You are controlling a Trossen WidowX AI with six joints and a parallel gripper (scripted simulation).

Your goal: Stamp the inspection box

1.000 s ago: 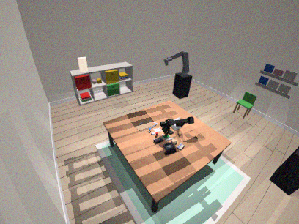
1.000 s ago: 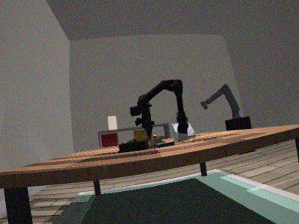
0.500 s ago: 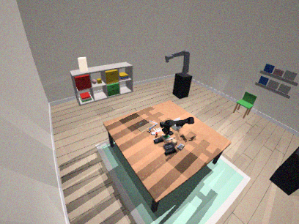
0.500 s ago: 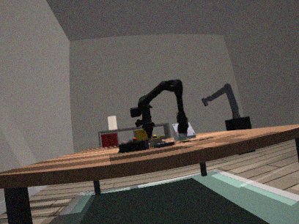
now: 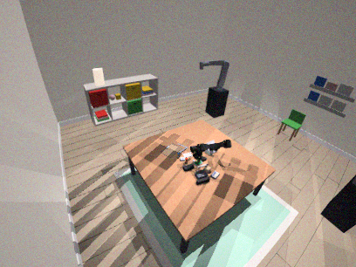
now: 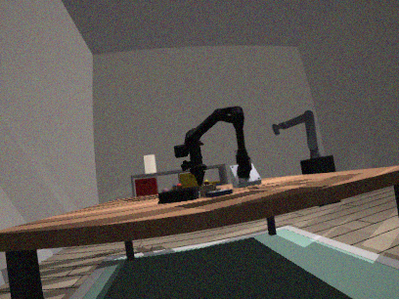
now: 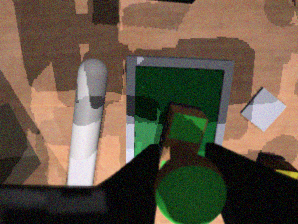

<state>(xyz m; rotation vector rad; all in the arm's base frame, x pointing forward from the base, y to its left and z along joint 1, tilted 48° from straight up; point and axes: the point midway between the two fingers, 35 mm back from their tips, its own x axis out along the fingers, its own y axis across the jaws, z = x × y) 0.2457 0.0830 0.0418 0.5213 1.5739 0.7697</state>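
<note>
The PASS stamp lies right at my gripper tip. From my gripper tip the other things lie so: green ink pad (4 cm below); white pen (6 cm to the left, 4 cm behind, 3 cm below); grey washer (6 cm to the right, 4 cm below, 1 cm ahead).
</note>
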